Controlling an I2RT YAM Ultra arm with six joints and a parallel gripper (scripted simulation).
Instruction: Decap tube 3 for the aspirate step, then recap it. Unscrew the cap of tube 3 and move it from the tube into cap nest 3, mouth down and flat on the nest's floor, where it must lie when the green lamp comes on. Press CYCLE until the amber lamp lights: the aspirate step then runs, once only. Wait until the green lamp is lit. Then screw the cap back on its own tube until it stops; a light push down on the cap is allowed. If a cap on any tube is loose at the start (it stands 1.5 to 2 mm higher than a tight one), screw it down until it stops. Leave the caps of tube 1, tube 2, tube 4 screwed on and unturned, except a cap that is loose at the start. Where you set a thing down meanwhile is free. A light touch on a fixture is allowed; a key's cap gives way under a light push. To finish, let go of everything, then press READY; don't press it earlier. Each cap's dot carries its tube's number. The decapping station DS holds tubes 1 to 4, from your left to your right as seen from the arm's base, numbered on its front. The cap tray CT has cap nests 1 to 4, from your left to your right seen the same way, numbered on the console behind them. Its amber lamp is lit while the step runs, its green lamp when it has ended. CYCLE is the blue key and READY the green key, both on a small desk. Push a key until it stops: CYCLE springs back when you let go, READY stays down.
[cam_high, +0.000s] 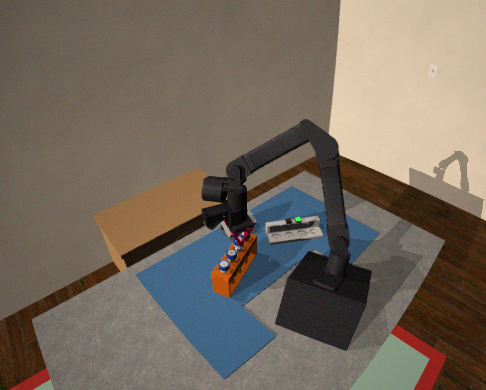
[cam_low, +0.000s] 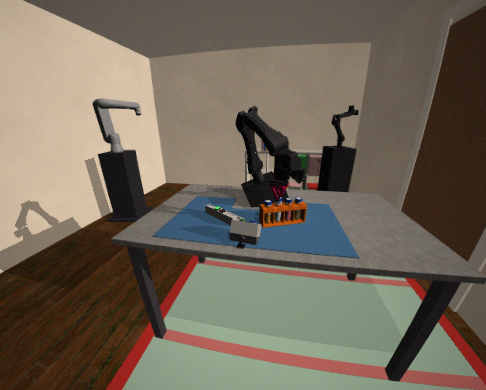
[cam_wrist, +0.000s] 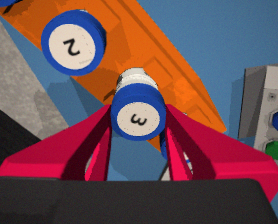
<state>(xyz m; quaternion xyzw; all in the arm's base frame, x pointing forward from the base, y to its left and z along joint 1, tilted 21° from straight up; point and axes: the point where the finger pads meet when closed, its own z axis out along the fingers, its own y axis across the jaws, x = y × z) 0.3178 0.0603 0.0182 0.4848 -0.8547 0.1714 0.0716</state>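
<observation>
My hand is 1 cm above the blue cap. From my hand the other things lie so: grey key desk: 15 cm to the right, 11 cm ahead, 8 cm below; then green ready key: 17 cm to the right, 9 cm ahead, 7 cm below; then blue cycle key: 13 cm to the right, 10 cm ahead, 7 cm below.
</observation>
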